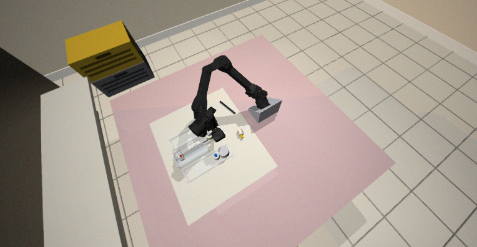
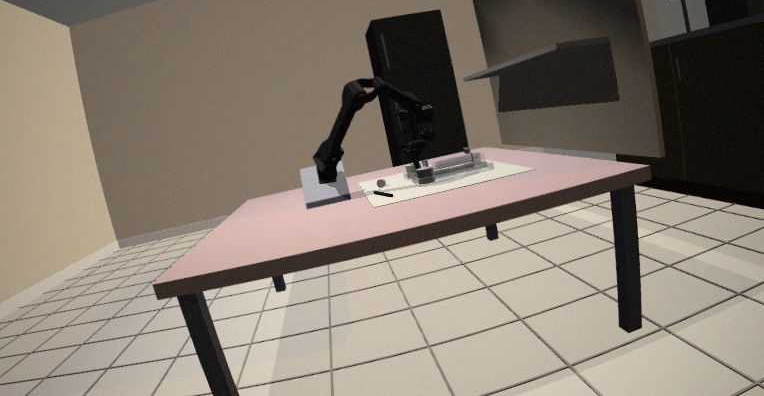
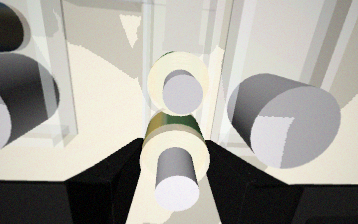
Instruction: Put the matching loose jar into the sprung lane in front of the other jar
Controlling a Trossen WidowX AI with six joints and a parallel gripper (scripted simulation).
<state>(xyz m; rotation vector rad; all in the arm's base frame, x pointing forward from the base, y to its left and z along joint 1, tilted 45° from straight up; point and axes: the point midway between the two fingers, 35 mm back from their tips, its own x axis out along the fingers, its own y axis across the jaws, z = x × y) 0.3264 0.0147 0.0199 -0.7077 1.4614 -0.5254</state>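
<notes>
The clear lane rack lies 15 cm ahead of my gripper tip, 4 cm to the left of it and 4 cm below it. From my gripper tip the other things lie so: black stick 14 cm behind, 14 cm to the right, 5 cm below.
</notes>
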